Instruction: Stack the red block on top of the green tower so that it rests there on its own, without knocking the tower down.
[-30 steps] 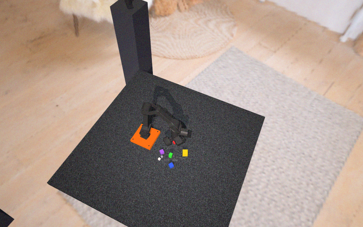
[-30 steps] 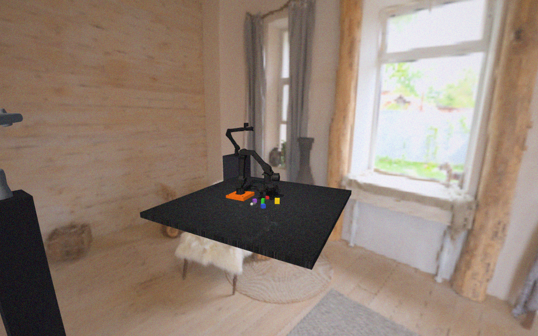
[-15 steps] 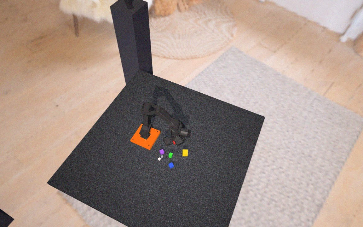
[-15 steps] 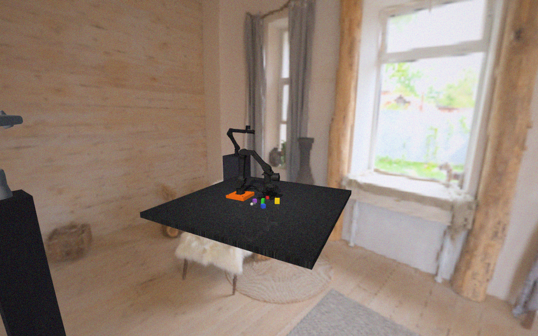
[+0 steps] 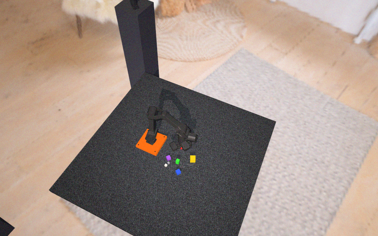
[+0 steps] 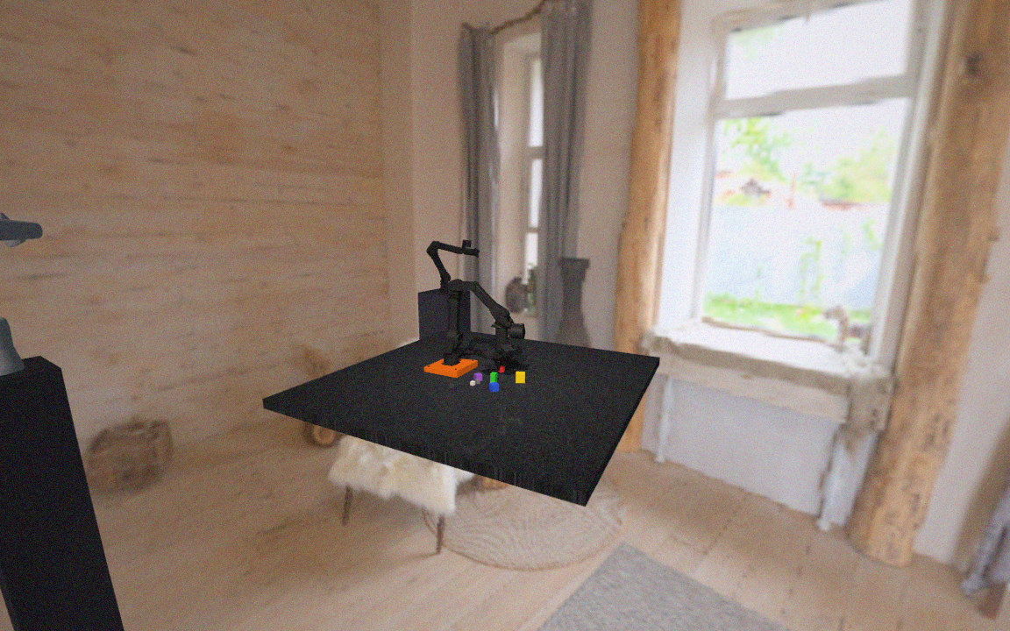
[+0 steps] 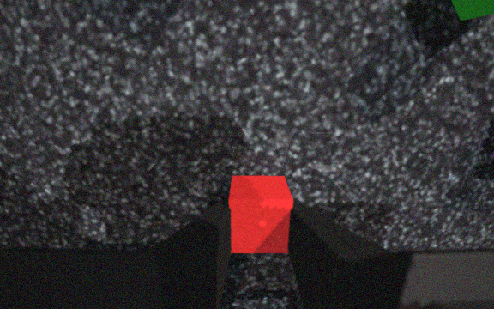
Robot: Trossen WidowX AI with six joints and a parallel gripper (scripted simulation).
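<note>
My gripper tip is 13 cm to the left of the purple block and 4 cm past it. Also, from my gripper tip: blue block 19 cm to the right, 8 cm ahead; yellow block 13 cm ahead, 5 cm to the right; red block right at my gripper tip.
</note>
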